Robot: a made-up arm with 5 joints.
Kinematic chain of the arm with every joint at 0, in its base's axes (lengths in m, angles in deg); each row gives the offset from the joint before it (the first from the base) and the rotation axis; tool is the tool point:
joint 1: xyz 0 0 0.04 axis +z
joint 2: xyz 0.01 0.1 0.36 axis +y
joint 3: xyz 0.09 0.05 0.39 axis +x
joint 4: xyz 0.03 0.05 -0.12 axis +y
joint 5: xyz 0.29 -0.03 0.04 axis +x
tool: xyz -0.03 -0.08 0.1
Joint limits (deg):
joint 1: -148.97..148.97
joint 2: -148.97..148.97
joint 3: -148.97..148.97
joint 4: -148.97..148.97
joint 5: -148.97..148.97
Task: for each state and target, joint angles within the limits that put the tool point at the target. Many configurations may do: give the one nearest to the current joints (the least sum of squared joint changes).
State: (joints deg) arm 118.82 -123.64 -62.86 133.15 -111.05
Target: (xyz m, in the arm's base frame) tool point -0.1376 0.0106 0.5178
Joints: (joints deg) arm 92.72 -100.64 -20.81 110.82 -104.23
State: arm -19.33 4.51 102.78 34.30 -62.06
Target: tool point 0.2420 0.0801 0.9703
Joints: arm -15.48 -22.52 105.12 10.36 -56.68
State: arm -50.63 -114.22 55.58 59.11 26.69
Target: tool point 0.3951 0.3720 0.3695
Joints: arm -76.05 -146.50 72.43 84.43 38.62
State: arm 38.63 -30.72 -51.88 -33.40 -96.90
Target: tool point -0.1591 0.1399 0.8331
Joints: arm 49.29 -54.35 -75.86 -16.44 -111.64
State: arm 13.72 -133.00 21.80 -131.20 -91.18
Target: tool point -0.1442 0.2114 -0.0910
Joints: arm -0.92 -148.97 44.44 -121.68 -90.40
